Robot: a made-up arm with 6 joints. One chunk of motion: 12 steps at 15 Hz.
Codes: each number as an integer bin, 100 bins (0 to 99) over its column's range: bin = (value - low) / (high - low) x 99, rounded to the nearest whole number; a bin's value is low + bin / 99 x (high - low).
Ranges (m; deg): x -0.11..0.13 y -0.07..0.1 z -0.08..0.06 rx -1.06..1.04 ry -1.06..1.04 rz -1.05..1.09
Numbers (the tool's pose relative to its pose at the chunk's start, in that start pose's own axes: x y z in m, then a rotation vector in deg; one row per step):
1: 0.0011 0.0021 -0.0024 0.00 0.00 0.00
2: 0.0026 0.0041 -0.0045 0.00 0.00 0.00
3: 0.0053 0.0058 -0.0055 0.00 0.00 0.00
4: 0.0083 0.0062 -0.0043 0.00 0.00 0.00
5: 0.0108 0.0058 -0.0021 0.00 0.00 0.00
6: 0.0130 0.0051 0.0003 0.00 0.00 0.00
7: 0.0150 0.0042 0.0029 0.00 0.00 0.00
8: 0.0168 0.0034 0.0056 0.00 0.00 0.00
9: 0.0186 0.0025 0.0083 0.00 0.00 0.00
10: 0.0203 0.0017 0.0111 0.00 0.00 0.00
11: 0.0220 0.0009 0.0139 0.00 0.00 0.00
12: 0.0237 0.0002 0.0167 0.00 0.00 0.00
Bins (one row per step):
1: 46 42 55 50 50 49
2: 46 43 53 50 50 49
3: 48 44 53 50 50 49
4: 49 44 54 50 50 49
5: 50 44 55 50 50 49
6: 51 44 57 50 50 49
7: 52 43 59 50 50 49
8: 52 43 61 50 50 49
9: 53 42 62 50 50 49
10: 54 42 64 50 50 49
11: 54 41 66 50 50 49
12: 55 41 68 50 50 49

